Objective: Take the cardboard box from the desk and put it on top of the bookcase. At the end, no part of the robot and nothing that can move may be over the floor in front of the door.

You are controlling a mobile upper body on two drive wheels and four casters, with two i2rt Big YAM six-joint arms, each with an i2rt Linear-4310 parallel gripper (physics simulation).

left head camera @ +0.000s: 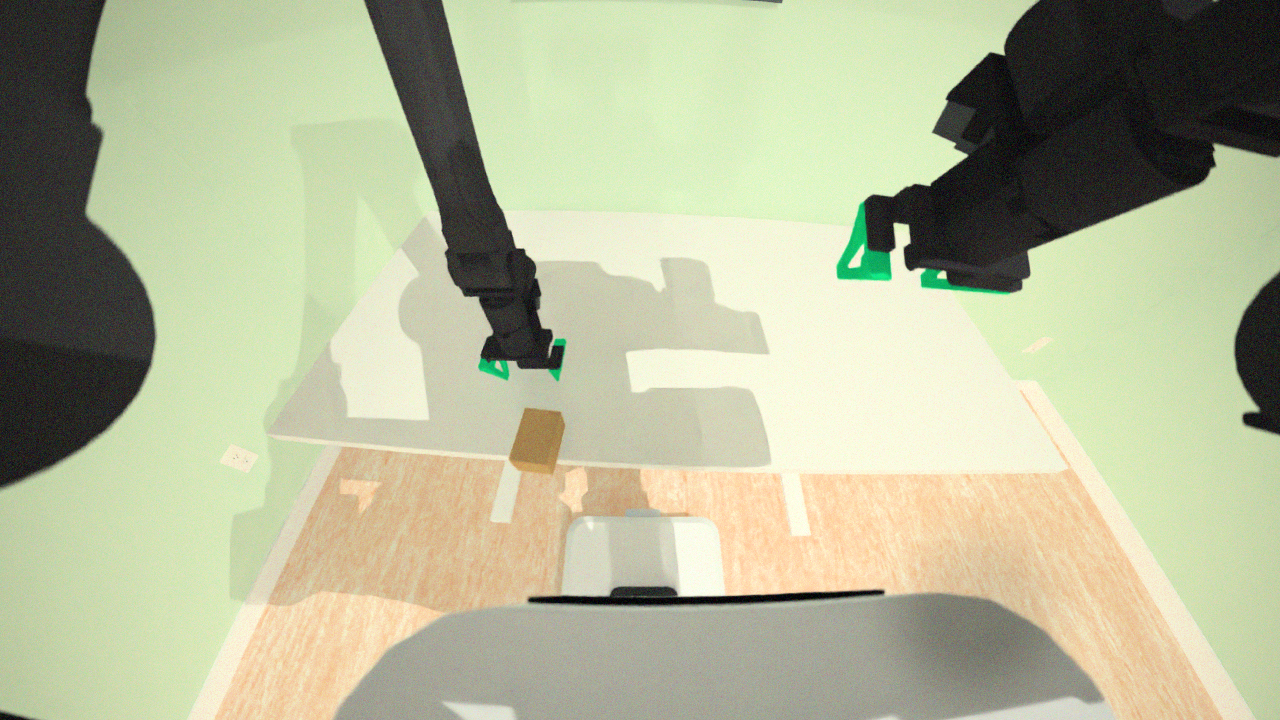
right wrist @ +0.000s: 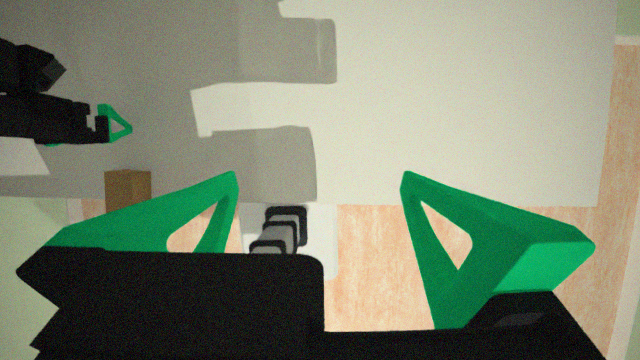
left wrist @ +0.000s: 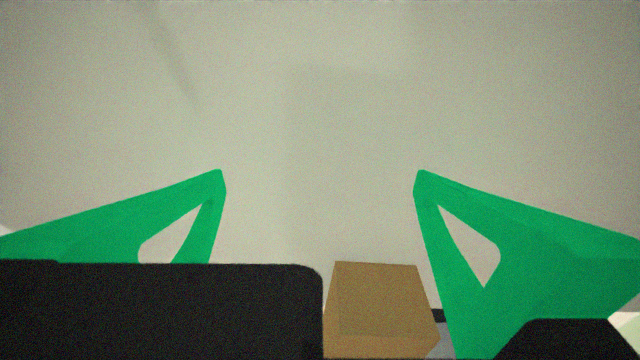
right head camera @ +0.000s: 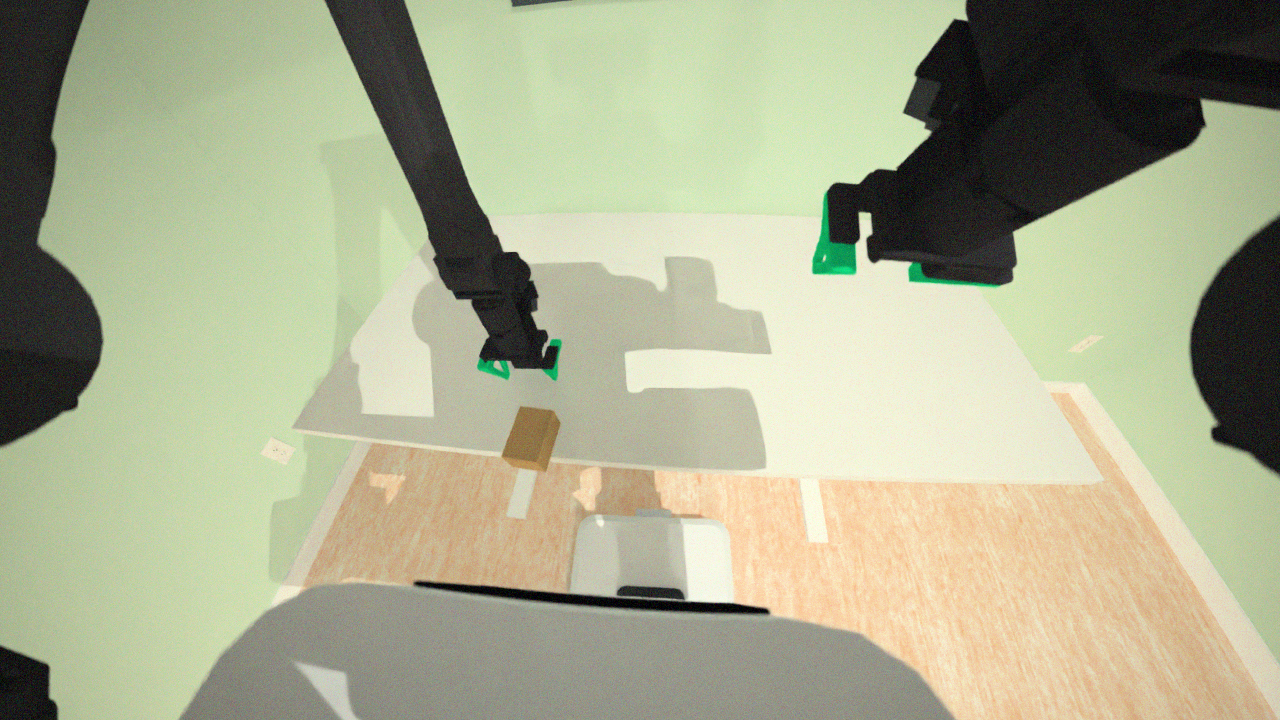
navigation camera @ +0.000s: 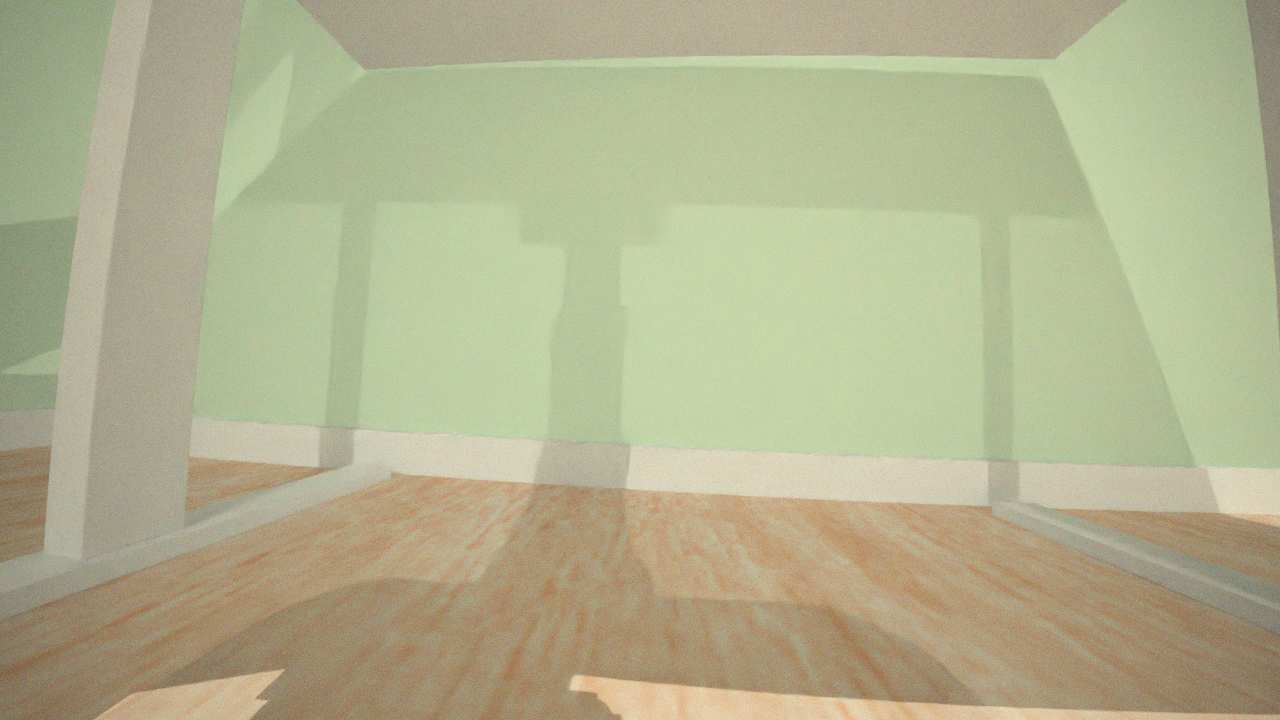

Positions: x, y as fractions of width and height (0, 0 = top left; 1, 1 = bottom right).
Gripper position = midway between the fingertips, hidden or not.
Scene:
The right gripper shows in the left head camera view (0.69, 0.38), in the right wrist view (0.50, 0.50) and in the right head camera view (0.67, 0.38); in the left wrist view it is out of frame, in the navigation camera view it is out of frame. A brown cardboard box shows in the left head camera view (0.42, 0.62), in the right wrist view (0.19, 0.52), in the left wrist view (0.58, 0.84) and in the right head camera view (0.41, 0.62); in the navigation camera view it is out of frame.

